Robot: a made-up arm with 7 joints.
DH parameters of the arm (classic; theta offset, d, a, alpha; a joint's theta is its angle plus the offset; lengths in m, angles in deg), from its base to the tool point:
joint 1: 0 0.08 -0.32 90
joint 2: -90 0.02 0.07 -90
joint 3: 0 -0.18 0.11 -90
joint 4: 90 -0.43 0.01 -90
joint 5: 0 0.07 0.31 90
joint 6: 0 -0.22 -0.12 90
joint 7: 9.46 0 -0.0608 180
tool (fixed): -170.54 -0.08 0 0
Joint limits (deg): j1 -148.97..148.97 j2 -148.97..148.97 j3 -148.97..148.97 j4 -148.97..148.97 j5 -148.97..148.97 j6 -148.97..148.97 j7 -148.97..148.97
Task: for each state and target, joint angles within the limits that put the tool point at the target. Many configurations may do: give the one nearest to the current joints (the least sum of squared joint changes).
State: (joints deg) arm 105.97 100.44 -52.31 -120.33 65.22 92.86 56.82
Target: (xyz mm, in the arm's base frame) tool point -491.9 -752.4 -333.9
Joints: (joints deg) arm 69.73 108.03 -89.44 -112.42 101.14 76.83 54.99
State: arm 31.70 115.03 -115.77 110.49 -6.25 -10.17 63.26
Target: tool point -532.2 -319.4 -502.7
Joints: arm 42.00 141.78 -98.56 105.35 4.55 -6.93 61.74
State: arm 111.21 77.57 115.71 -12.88 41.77 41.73 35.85
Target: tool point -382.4 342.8 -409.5
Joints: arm 97.02 71.12 99.61 -9.76 36.33 51.86 39.23
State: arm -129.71 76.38 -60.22 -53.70 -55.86 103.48 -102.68
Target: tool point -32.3 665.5 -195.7
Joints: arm -138.83 69.01 -74.28 -66.83 -54.79 96.47 -100.98
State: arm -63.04 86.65 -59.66 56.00 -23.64 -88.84 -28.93
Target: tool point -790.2 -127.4 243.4
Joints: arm -21.14 66.52 -32.75 78.58 -12.55 -83.95 -27.91
